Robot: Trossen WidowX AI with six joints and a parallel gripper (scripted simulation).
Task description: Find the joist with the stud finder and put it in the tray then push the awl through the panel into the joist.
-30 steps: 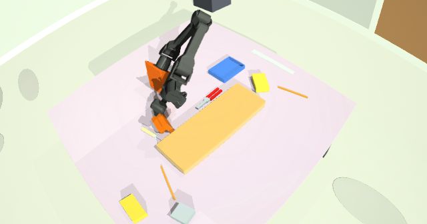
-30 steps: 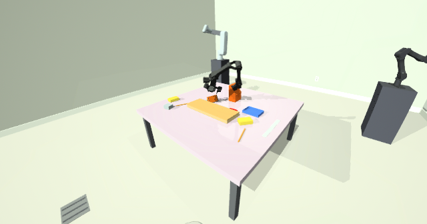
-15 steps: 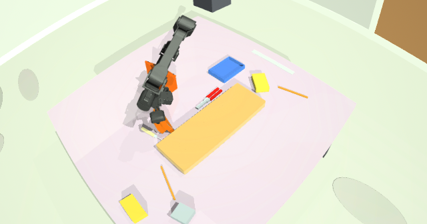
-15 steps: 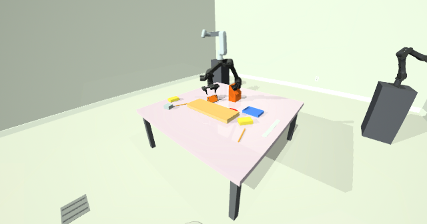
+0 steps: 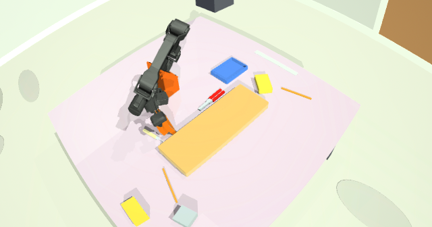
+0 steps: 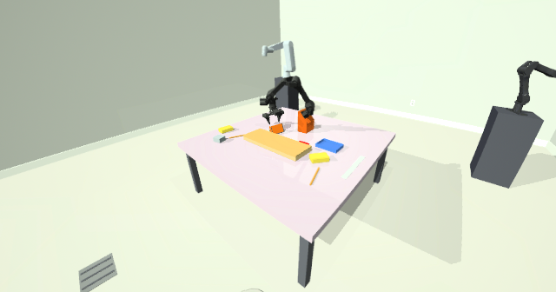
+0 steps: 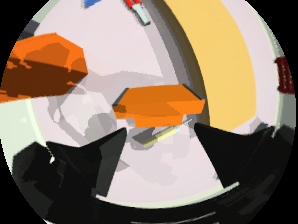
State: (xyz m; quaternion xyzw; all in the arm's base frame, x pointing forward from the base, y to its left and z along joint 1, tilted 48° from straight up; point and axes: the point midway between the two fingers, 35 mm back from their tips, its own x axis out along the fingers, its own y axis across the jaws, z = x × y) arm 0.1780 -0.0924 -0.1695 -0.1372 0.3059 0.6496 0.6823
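My gripper tip is 1 cm past the orange stud finder, 1 cm to the right of it and 5 cm above it. Round my gripper tip: blue tray 4 cm behind, 51 cm to the left, 6 cm below; grey block 41 cm ahead, 22 cm to the right, 6 cm below; awl 2 cm ahead, 4 cm to the right, 7 cm below.
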